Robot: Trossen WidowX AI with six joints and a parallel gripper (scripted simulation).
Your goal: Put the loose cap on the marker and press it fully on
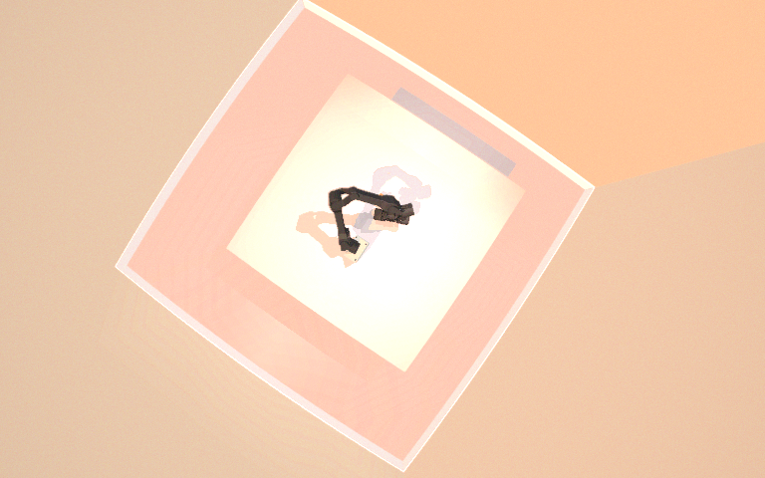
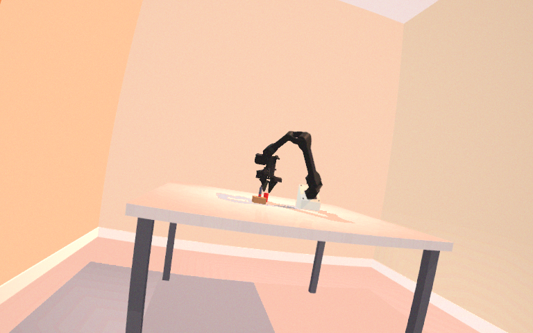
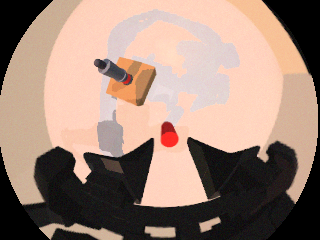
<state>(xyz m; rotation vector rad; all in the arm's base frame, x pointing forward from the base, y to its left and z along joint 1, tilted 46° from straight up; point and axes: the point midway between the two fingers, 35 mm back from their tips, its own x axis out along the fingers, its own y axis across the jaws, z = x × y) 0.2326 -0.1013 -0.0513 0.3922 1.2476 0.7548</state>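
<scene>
Now: the red cap 30 mm below my gripper tip. Also, from my gripper tip: holder block 70 mm ahead, 90 mm to the left, 40 mm below.
</scene>
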